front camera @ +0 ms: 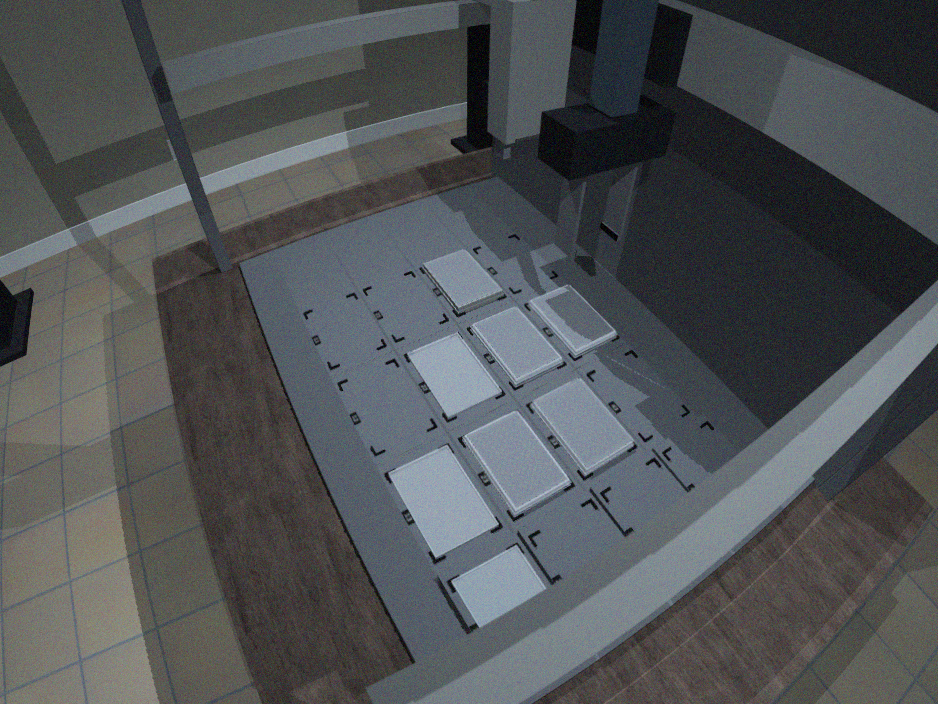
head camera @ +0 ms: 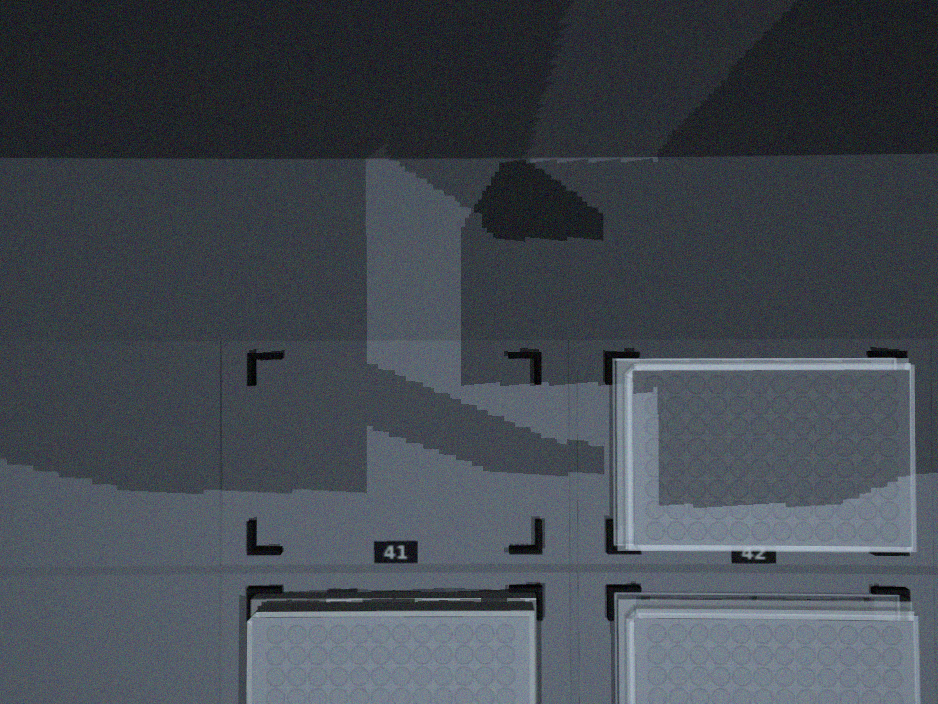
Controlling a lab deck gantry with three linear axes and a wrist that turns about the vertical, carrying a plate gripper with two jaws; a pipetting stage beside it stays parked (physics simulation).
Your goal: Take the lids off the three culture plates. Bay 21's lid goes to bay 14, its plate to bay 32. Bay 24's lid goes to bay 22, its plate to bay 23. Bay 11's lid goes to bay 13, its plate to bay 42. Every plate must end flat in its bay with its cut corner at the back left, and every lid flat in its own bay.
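Frame: origin at the robot's base, x ahead, y down, z left, level; metres.
Where they show: gripper, fingertip midpoint: (front camera: pixel 588 241); robot's base at its link origin: (front camera: pixel 306 314).
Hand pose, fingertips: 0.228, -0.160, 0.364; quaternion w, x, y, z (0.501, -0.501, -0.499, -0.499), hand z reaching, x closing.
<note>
Things, the pixels of their centre, and the offset from my fingertips, as dx, dy, dz. "pt": a spot on its surface instead.
- clear plate at the middle of its body: (head camera: pixel 761 454) (front camera: pixel 572 318) -0.001, +0.153, +0.000
- third plate at the middle of its body: (front camera: pixel 515 459) +0.164, +0.153, -0.214
- further plate at the middle of its body: (front camera: pixel 582 423) +0.164, +0.153, -0.107
- bay 41 label at a spot on its surface: (head camera: pixel 395 552) pt -0.164, +0.160, -0.046
My gripper (front camera: pixel 598 244) is open and empty past the back of the bays; its jaws do not show in the head view. A clear plate (front camera: pixel 573 319) (head camera: pixel 772 454) lies flat in bay 42, cut corner at the back left. Another plate (front camera: pixel 516 344) (head camera: pixel 772 659) lies flat in bay 32, cut corner also back left. A third plate (front camera: pixel 516 462) lies flat in bay 23; its cut corner is too small to tell. Pale lids lie flat: one lid (front camera: pixel 454 375) in bay 22, one lid (front camera: pixel 443 501) in bay 13, and one lid (front camera: pixel 498 585) in bay 14, partly hidden by the front rail.
Another plate (front camera: pixel 463 280) (head camera: pixel 392 659) stands in bay 31, and a further plate (front camera: pixel 581 425) in bay 33. The bay 41 label (head camera: pixel 395 552) shows left of bay 42. The front rail (front camera: pixel 606 615) crosses the near side; a slim post (front camera: pixel 181 143) stands at the left.
</note>
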